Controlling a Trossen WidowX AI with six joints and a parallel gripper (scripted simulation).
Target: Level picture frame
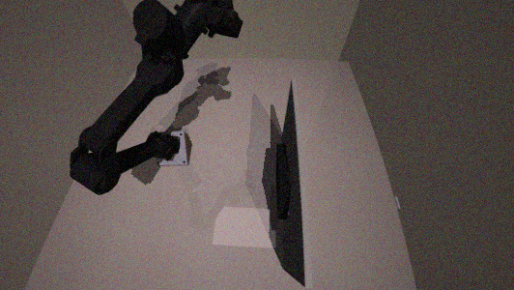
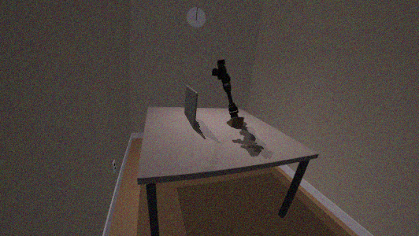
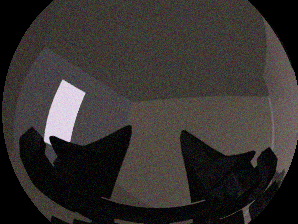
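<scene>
Right now my gripper tip is 40 cm above the picture frame, 26 cm to the left of it and 14 cm short of it. The rest, counted from my gripper tip: wall panel 42 cm below, 26 cm to the right, 15 cm ahead.
</scene>
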